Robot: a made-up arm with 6 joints. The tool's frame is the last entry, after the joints. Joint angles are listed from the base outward. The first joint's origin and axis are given. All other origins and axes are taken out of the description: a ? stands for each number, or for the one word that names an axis. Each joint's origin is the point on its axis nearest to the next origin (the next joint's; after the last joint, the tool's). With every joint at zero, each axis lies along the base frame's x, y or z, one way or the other. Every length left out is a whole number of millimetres.
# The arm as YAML. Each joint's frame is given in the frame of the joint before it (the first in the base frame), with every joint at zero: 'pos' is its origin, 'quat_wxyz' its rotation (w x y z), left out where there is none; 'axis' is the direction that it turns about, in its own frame. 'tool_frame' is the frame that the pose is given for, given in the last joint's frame.
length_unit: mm
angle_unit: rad
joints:
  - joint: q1
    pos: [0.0, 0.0, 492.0]
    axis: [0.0, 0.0, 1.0]
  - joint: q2
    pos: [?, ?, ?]
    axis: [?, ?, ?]
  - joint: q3
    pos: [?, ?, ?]
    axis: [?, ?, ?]
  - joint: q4
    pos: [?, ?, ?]
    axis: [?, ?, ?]
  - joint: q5
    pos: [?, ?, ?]
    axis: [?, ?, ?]
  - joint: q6
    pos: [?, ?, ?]
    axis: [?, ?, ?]
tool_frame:
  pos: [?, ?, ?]
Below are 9 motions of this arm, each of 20 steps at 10 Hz.
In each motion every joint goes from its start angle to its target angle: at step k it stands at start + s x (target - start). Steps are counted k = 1, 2, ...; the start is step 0. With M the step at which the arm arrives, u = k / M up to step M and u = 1 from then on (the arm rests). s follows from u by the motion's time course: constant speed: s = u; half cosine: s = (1 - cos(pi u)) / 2; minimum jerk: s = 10 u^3 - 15 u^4 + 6 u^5.
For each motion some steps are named. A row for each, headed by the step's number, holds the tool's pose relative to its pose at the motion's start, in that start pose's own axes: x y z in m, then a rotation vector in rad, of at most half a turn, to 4 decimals.
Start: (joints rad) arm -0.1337 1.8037 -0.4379 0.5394 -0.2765 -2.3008
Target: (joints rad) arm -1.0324 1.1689 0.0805 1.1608 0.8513 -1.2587
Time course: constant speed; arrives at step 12
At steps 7, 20:
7: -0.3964 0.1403 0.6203 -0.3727 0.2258 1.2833
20: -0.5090 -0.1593 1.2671 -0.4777 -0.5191 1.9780

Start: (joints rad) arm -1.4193 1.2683 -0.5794 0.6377 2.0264 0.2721
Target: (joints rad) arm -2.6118 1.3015 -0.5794 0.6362 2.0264 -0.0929
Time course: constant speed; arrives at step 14
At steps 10, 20:
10: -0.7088 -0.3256 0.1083 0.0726 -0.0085 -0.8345
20: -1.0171 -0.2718 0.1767 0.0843 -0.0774 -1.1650

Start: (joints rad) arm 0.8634 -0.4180 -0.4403 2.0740 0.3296 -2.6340
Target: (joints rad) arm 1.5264 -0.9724 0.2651 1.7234 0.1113 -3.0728
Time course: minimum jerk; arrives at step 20
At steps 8, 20:
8: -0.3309 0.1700 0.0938 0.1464 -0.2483 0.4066
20: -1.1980 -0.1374 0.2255 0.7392 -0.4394 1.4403

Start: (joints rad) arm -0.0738 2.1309 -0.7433 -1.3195 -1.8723 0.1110
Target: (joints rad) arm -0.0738 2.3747 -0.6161 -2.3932 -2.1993 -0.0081
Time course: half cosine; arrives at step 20
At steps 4, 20:
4: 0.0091 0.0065 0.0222 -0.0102 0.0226 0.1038
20: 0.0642 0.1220 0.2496 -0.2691 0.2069 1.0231

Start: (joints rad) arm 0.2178 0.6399 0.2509 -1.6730 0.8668 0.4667
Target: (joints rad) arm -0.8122 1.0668 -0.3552 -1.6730 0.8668 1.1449
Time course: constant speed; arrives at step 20
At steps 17, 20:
17: 0.4274 -1.1169 0.4247 -0.6466 0.1817 -1.2214
20: 0.3572 -1.2866 0.4789 -0.6697 0.3533 -1.4100

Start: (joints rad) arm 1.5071 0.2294 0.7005 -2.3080 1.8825 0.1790
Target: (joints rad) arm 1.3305 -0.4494 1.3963 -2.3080 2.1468 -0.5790
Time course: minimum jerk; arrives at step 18
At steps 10, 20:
10: -0.3704 0.5166 0.8296 1.0900 0.3547 -0.1960
20: -0.4466 0.5309 1.5583 1.7445 0.6086 -0.4528

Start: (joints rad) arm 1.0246 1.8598 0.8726 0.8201 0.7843 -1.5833
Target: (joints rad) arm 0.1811 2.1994 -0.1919 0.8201 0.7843 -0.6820
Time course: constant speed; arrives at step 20
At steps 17, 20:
17: -1.0676 -0.5653 -0.7170 0.4016 0.3167 -0.6627
20: -1.1785 -0.4787 -0.8747 0.5193 0.3998 -0.6518

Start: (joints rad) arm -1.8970 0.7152 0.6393 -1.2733 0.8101 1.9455
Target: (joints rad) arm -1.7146 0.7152 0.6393 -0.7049 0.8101 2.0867
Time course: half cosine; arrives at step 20
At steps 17, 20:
17: -0.1273 0.0725 0.1391 -0.4418 -0.4827 -0.0649
20: -0.1356 0.0760 0.1482 -0.4650 -0.5114 -0.0725

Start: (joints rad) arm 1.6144 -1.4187 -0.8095 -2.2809 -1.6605 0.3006
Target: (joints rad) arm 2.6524 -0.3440 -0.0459 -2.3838 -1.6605 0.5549
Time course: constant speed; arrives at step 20
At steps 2, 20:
2: 0.0100 0.0439 0.0947 0.0480 0.0192 0.0853
20: 0.3584 -0.2646 0.7636 0.5607 0.1792 0.7590

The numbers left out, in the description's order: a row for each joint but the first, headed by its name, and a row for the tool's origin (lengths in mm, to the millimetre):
q2: xyz 0.0 0.0 0.0, axis 0.0 1.0 0.0
q3: xyz 0.0 0.0 1132.0, axis 0.0 -1.0 0.0
q4: xyz 838.0 0.0 0.0, axis -1.0 0.0 0.0
q5: xyz 0.0 -167.0 0.0, axis 0.0 -1.0 0.0
q6: xyz 0.0 0.0 0.0, axis -1.0 0.0 0.0
tool: xyz 0.0 0.0 0.0

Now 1 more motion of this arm.
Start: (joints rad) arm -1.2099 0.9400 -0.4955 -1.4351 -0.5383 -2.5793
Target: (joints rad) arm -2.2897 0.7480 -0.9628 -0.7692 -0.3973 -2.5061
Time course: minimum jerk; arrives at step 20
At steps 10, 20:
10: -0.3029 0.4135 -0.0165 0.2108 0.0425 0.0527
20: -0.4650 0.7371 0.2262 0.3969 0.0245 0.0152

